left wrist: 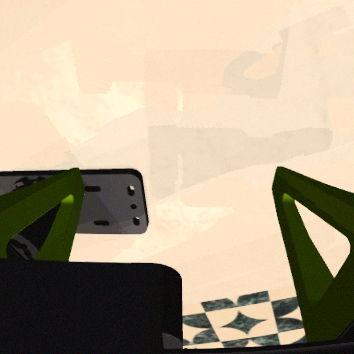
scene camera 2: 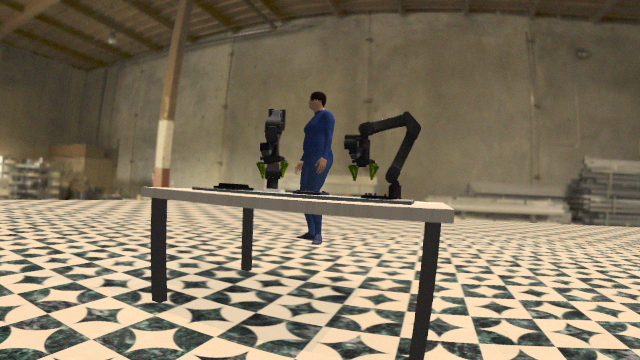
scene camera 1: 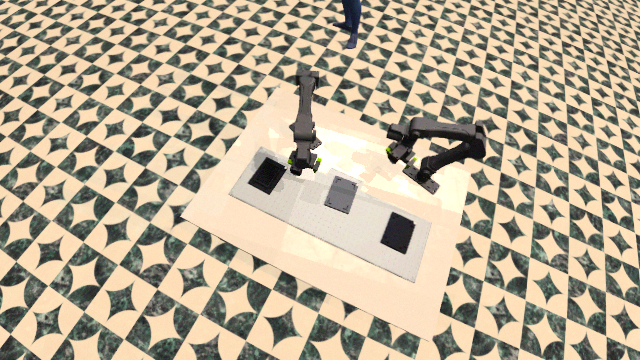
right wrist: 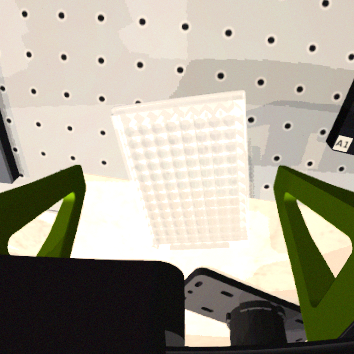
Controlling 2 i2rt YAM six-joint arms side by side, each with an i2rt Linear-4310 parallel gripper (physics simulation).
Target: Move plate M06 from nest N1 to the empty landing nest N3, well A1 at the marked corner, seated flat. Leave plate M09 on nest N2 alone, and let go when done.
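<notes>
A pale, see-through well plate (right wrist: 185, 170) lies below my right gripper (scene camera 1: 304, 161) (scene camera 2: 273, 176) (right wrist: 179, 175), across the perforated board's edge, apart from the nests. The right gripper is open, above it. My left gripper (scene camera 1: 401, 156) (scene camera 2: 364, 178) (left wrist: 177, 177) is open and empty, high over the table, right of the right gripper in scene camera 1. In that view, a black framed unit (scene camera 1: 267, 175) is at the board's left, a grey nest (scene camera 1: 342, 194) in the middle and a black unit (scene camera 1: 398, 232) at the right. An A1 tag (right wrist: 342, 144) shows at the right wrist view's edge. I cannot read M06, M09 or nest labels.
The perforated board (scene camera 1: 305, 210) (right wrist: 160, 40) lies on the pale table (scene camera 1: 350, 285) (scene camera 2: 300, 204). The left arm's base plate (scene camera 1: 430, 186) (left wrist: 112, 205) is bolted at the table's right. A person in blue (scene camera 1: 352, 20) (scene camera 2: 318, 135) stands behind the table.
</notes>
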